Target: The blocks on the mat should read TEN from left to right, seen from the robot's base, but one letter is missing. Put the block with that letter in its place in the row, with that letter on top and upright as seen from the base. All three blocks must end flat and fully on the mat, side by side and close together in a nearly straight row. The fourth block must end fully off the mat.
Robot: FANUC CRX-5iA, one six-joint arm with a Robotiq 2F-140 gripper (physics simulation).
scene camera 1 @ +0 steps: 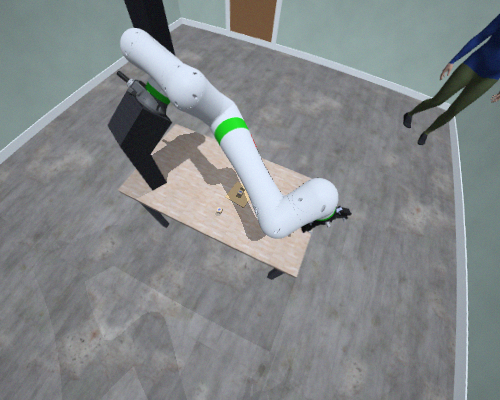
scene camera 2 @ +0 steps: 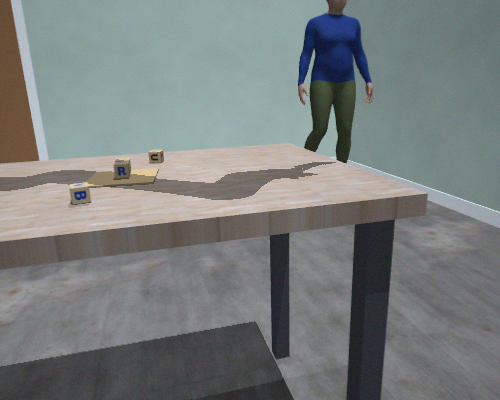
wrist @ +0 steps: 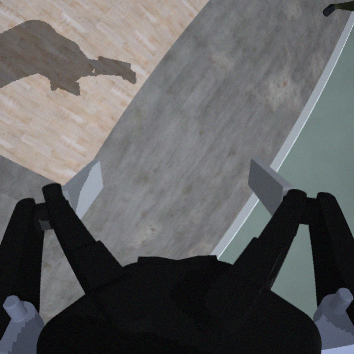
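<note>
The tan mat lies on the table. Blocks stand close together on it; in scene camera 2 the front block shows a blue R on its side and hides most of what is behind. Their top letters are too small to read. A loose block with a sideways blue B on its side rests off the mat. Another block with a dark U-like letter on its side rests off the mat, behind it in scene camera 2. My gripper is open and empty, far from the blocks, near the table's far end.
The wooden table carries the arm's shadow. The arm passes over the mat's right side in scene camera 1 and hides part of the table. A black pedestal stands at the base end. A person stands beyond the table.
</note>
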